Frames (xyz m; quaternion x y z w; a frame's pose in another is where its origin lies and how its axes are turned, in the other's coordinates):
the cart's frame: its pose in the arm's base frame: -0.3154 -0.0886 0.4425 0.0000 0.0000 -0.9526 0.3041
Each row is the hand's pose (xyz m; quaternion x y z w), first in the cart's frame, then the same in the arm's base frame.
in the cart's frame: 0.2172 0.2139 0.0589 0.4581 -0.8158 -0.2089 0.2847
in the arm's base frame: -0.3685 -0.3888 0.5014 0.6378 0.6845 0.3347 0.1124
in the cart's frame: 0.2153 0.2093 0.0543 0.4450 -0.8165 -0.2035 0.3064
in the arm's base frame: -0.3696 -0.3839 0.4968 0.6425 0.6722 0.3538 0.1007
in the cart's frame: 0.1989 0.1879 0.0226 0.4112 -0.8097 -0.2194 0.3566
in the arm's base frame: -0.3686 -0.3570 0.4651 0.6463 0.6380 0.4064 0.1006
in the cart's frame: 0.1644 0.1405 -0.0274 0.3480 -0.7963 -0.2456 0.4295
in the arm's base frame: -0.3680 -0.2984 0.4151 0.6528 0.5737 0.4839 0.1034
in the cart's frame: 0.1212 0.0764 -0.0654 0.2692 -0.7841 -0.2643 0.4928
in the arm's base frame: -0.3699 -0.2211 0.3771 0.6651 0.4949 0.5498 0.1019
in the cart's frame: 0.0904 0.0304 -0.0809 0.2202 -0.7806 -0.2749 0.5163
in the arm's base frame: -0.3715 -0.1658 0.3616 0.6767 0.4472 0.5755 0.1049
